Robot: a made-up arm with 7 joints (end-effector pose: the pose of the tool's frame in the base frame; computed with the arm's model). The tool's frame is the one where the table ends. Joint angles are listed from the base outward.
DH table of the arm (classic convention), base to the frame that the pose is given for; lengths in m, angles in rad. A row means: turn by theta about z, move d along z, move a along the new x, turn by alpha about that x. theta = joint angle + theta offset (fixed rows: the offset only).
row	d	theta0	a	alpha
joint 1	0.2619	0	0	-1.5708
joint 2	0	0	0	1.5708
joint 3	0.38	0	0.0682	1.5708
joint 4	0	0	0.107	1.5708
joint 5	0.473	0	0	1.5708
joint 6	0	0	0.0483	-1.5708
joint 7	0.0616	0	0	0
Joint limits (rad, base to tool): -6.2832..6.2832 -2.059..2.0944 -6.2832..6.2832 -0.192..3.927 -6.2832..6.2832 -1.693..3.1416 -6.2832..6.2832
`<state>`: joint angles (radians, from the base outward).
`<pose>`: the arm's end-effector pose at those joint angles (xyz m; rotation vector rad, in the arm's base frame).
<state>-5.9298 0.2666 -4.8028 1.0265 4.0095 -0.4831 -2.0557</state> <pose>-0.1485 0.5150 0.4280 -2.4653 0.0336 1.0273</pose>
Working (the frame after each row of the table, in the pose's form):
after joint 1: 0.0000 0.0000 0.2619 -1.5530 -0.2773 0.2773
after joint 2: 0.0000 0.0000 0.2619 -0.0471 0.2638 0.3513
after joint 3: 0.0760 0.1004 0.6269 1.2190 1.6263 1.2198
after joint 4: 0.0841 0.1622 0.7138 -1.4363 -1.6096 -0.4903
after joint 5: -0.0829 0.5302 0.4679 -0.6870 2.4982 -0.6007
after joint 6: -0.1075 0.4887 0.4657 1.2672 -2.1661 -1.0983

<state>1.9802 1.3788 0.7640 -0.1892 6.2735 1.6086 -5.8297</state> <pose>0.0450 -0.1259 0.2256 -0.5537 0.5291 -0.5144</pose>
Working (the frame after each row of the table, in the pose's form):
after joint 1: 0.0000 0.0000 0.2619 -0.9869 -1.5040 1.5040
after joint 2: 0.0000 0.0000 0.2619 -1.3309 0.8733 1.6146
after joint 3: -0.1955 0.3320 0.2861 -0.3839 2.3253 0.4263
after joint 4: -0.2601 0.2983 0.2077 0.2549 1.7907 -1.3307
after joint 5: -0.0172 -0.1068 0.1822 1.0275 0.3552 -2.4364
after joint 6: 0.0087 -0.1476 0.1809 -0.6773 0.4022 -0.9447

